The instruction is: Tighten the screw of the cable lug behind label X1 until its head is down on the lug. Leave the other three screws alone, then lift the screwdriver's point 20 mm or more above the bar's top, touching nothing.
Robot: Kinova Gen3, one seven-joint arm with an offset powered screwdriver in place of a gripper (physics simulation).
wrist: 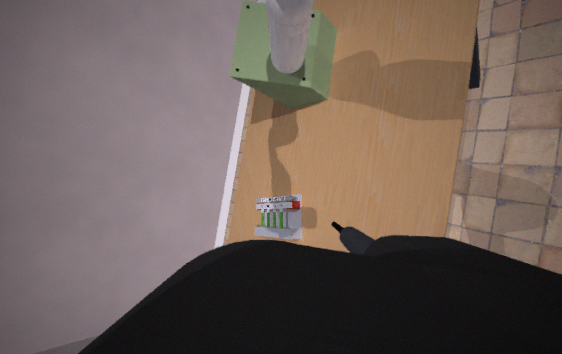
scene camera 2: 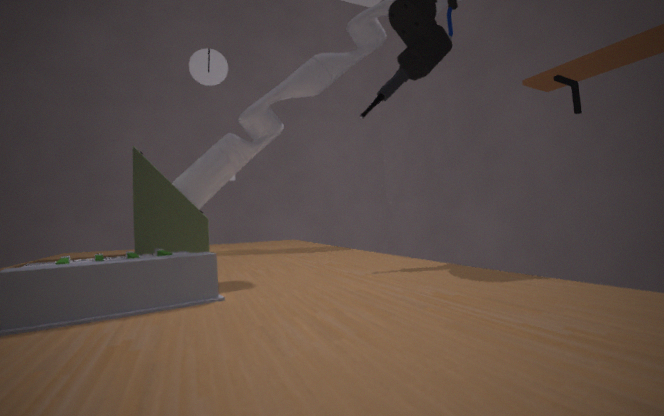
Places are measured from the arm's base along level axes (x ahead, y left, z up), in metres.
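Pixels of known places: hand, tool point: [wrist: 333,223] [scene camera 2: 360,117]; arm's base, link origin: [wrist: 287,57] [scene camera 2: 183,197].
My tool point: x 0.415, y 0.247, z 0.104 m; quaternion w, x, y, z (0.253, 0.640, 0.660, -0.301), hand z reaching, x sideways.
For each thing: its middle in the pictures, then the offset to it from my tool point. "spot": a spot on its surface instead. Level surfaces: height alone.
- grey terminal unit, body centre: [scene camera 2: 117,278] [wrist: 276,216] 0.221 m down, 0.046 m ahead, 0.356 m right
- pale bar, body centre: [wrist: 275,205] 0.203 m down, 0.008 m ahead, 0.346 m right
- red end block, surface spot: [wrist: 296,205] spot: 0.227 m down, 0.001 m back, 0.273 m right
- wooden table, surface height: 0.246 m down
My powered screwdriver [scene camera 2: 364,115] [wrist: 335,225] has no fingers. Its dark point hangs in free air, high above the table and to the right of the grey terminal unit [scene camera 2: 115,292] [wrist: 295,220], touching nothing. In the wrist view the unit is small, with a pale bar [wrist: 275,205] that has a red end block [wrist: 296,205]. Green cables [wrist: 274,220] run from the bar to the unit's near wall. In scene camera 2, green parts [scene camera 2: 132,255] show along the unit's top edge. The writing on the labels is too small to read, so X1 and its screw cannot be picked out.
The arm's green base block [scene camera 2: 167,215] [wrist: 280,90] stands behind the unit on the wooden table [scene camera 2: 350,350] [wrist: 390,165]. An orange-brown shelf [scene camera 2: 600,60] with a black bracket [scene camera 2: 576,95] is on the wall at the right. A round white disc [scene camera 2: 200,67] hangs on the wall.
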